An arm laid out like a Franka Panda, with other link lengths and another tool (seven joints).
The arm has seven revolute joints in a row. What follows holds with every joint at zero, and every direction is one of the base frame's. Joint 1 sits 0.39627 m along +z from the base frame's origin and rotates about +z. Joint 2 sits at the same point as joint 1 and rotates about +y. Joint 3 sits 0.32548 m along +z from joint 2 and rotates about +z. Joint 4 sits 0.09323 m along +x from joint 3 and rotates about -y. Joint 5 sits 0.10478 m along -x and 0.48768 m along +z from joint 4 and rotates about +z. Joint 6 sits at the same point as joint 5 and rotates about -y. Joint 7 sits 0.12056 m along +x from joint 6 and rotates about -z. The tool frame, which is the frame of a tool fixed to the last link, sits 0.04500 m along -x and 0.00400 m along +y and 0.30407 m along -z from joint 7; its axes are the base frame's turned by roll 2.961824, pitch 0.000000 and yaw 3.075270 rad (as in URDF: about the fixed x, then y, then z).
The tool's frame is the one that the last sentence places.
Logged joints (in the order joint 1, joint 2, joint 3, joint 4, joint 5, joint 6, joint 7), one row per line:
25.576, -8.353, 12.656, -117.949, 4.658, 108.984, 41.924
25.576, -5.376, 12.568, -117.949, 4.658, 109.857, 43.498
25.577, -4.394, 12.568, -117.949, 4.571, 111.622, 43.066
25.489, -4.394, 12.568, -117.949, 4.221, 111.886, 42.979
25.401, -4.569, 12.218, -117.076, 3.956, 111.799, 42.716
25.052, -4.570, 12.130, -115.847, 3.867, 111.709, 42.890
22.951, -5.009, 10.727, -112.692, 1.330, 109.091, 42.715
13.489, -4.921, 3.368, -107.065, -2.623, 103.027, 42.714
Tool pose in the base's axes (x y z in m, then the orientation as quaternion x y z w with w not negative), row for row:
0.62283, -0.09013, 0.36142, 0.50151, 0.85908, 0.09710, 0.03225
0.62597, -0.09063, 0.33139, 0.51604, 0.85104, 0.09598, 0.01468
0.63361, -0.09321, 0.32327, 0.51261, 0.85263, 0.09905, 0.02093
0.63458, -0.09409, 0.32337, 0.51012, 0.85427, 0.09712, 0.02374
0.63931, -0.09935, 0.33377, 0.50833, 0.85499, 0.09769, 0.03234
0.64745, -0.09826, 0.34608, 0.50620, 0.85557, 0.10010, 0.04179
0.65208, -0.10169, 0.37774, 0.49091, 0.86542, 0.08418, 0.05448
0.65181, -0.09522, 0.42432, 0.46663, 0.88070, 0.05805, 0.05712
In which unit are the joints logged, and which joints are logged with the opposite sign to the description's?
The joints are logged in degrees. Opposite sign: joint 1.
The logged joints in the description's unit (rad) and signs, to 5 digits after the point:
-0.44639, -0.14579, 0.22089, -2.05860, 0.08130, 1.90213, 0.73171
-0.44639, -0.09383, 0.21935, -2.05860, 0.08130, 1.91737, 0.75918
-0.44640, -0.07669, 0.21935, -2.05860, 0.07978, 1.94817, 0.75164
-0.44487, -0.07669, 0.21935, -2.05860, 0.07367, 1.95278, 0.75013
-0.44333, -0.07974, 0.21324, -2.04336, 0.06905, 1.95126, 0.74553
-0.43724, -0.07976, 0.21171, -2.02191, 0.06749, 1.94969, 0.74857
-0.40057, -0.08742, 0.18722, -1.96685, 0.02321, 1.90400, 0.74552
-0.23543, -0.08589, 0.05878, -1.86864, -0.04578, 1.79816, 0.74550

